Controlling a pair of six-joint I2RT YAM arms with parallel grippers.
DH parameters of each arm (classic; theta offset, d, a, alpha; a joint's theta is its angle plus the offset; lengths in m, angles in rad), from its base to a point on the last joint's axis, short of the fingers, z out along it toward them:
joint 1: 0 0.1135 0.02 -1.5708
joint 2: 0 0 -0.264 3.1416
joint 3: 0.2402 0 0.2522 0
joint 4: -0.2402 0 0.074 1.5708
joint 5: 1.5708 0 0 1.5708
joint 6: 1.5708 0.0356 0 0
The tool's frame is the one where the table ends.
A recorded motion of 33 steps. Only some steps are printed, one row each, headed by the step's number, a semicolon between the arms.
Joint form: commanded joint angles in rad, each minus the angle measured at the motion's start. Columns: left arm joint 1, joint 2, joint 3, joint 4, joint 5, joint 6; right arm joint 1, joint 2, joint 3, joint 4, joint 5, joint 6.
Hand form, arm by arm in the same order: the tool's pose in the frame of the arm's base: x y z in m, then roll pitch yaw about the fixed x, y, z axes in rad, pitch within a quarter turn. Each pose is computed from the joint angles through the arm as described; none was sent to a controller.
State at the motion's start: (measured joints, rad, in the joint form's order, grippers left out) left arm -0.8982 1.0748 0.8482 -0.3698 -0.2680 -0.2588; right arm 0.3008 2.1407 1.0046 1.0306 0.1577 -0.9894
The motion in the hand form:
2: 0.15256 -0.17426 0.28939 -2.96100 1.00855 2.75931; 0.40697 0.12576 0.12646 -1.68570 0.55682 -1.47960
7: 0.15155 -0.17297 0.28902 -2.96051 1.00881 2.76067; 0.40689 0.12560 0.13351 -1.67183 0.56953 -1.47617
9: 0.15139 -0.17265 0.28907 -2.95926 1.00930 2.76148; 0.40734 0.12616 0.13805 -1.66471 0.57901 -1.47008
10: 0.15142 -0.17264 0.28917 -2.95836 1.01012 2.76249; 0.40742 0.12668 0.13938 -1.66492 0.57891 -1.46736
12: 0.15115 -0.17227 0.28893 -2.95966 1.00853 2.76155; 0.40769 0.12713 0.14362 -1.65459 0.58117 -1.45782
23: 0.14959 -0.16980 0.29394 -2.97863 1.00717 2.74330; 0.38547 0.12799 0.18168 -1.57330 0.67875 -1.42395
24: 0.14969 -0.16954 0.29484 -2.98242 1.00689 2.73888; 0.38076 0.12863 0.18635 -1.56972 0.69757 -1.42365
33: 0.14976 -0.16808 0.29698 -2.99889 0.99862 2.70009; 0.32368 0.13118 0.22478 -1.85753 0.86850 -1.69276
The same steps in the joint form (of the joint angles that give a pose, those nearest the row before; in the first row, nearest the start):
2: 0.0085 -0.0272 -0.0173 0.0145 0.0179 -0.0119; 0.0122 -0.0016 -0.0135 0.0187 0.0024 -0.0058
7: 0.0085 -0.0344 -0.0223 0.0125 0.0172 -0.0125; 0.0122 -0.0200 -0.0122 0.0115 0.0054 0.0045
9: 0.0089 -0.0361 -0.0231 0.0125 0.0179 -0.0124; 0.0129 -0.0305 -0.0078 0.0032 0.0033 0.0124
10: 0.0090 -0.0363 -0.0231 0.0132 0.0178 -0.0125; 0.0139 -0.0341 -0.0061 -0.0023 0.0014 0.0122
12: 0.0091 -0.0378 -0.0242 0.0110 0.0179 -0.0127; 0.0144 -0.0432 -0.0027 -0.0059 -0.0019 0.0124
23: 0.0104 -0.0483 -0.0078 -0.0197 0.0164 -0.0036; 0.0362 -0.1918 -0.0737 -0.0147 0.0309 0.0977
24: 0.0117 -0.0486 -0.0041 -0.0241 0.0175 -0.0007; 0.0423 -0.2168 -0.0876 -0.0229 0.0389 0.1160
33: 0.0199 -0.0513 0.0058 -0.0428 0.0429 0.0216; 0.1155 -0.5387 -0.1931 -0.4332 0.1536 0.3674

